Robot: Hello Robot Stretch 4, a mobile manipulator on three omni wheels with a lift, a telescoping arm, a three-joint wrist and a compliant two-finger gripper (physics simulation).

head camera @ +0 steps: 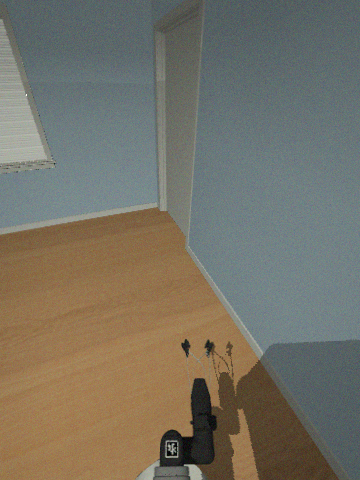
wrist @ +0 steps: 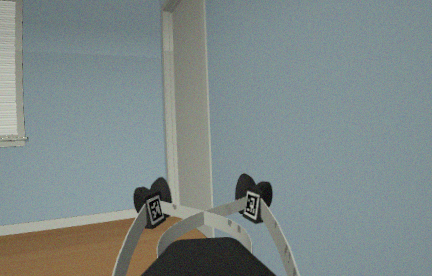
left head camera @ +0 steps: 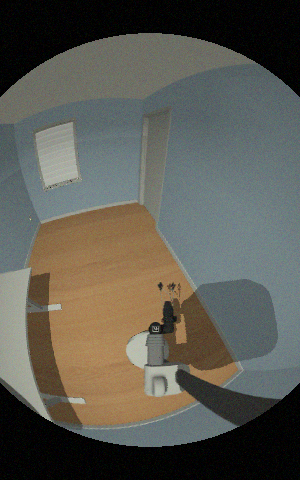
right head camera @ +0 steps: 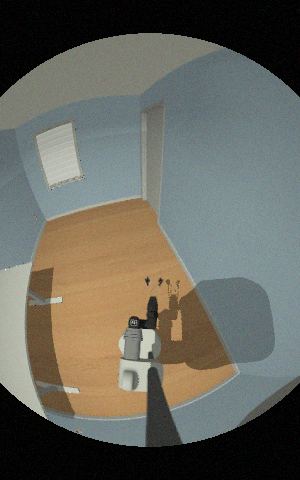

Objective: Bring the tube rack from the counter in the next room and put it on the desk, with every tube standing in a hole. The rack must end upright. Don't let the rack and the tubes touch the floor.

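Seen in the pictures: gripper, fingertip midpoint: (head camera: 196, 339) (wrist: 203, 191) (left head camera: 166, 281) (right head camera: 153, 276); robot's base, origin of the base link: (left head camera: 146, 349) (right head camera: 140, 343).
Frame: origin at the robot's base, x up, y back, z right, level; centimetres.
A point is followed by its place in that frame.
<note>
My gripper (head camera: 197, 346) @[y -48.1, x 74.6, z 9.2 cm] (left head camera: 166, 286) @[y -48.1, x 74.6, z 9.2 cm] (right head camera: 154, 281) @[y -48.1, x 74.6, z 9.2 cm] (wrist: 203, 191) @[y -48.1, x 74.6, z 9.2 cm] is open and empty, its two dark fingertips well apart above the wooden floor. It points roughly toward the far corner, where a doorway shows its pale frame (head camera: 160, 125) @[y -282.2, x 113.7, z -17.8 cm] (left head camera: 143, 165) @[y -278.3, x 93.9, z -10.6 cm] (right head camera: 144, 160) @[y -276.8, x 94.9, z -10.0 cm] (wrist: 169, 100) @[y -282.5, x 109.5, z -16.9 cm]. The white desk (left head camera: 12, 320) @[y 3.9, x 69.2, z -109.5 cm] (right head camera: 12, 310) @[y 5.0, x 69.2, z -111.7 cm] stands at the left edge in the left and right head views, and part of its top and its feet show. The tube rack, the tubes and the counter do not show in these views.
A long blue wall (head camera: 280, 175) @[y -104.6, x 119.3, z 50.6 cm] (left head camera: 225, 175) @[y -99.9, x 135.4, z 52.5 cm] (right head camera: 225, 175) @[y -91.6, x 131.1, z 55.8 cm] (wrist: 320, 125) @[y -108.0, x 80.3, z 49.3 cm] with a white baseboard runs close along the right side to the doorway. A window with a blind (head camera: 15, 110) @[y -243.2, x 131.6, z -158.6 cm] (left head camera: 57, 155) @[y -235.5, x 137.4, z -178.1 cm] (right head camera: 59, 155) @[y -235.9, x 137.0, z -177.0 cm] (wrist: 7, 75) @[y -245.9, x 133.4, z -151.5 cm] is on the far wall. The desk's feet (left head camera: 45, 308) (right head camera: 46, 301) reach onto the floor.
</note>
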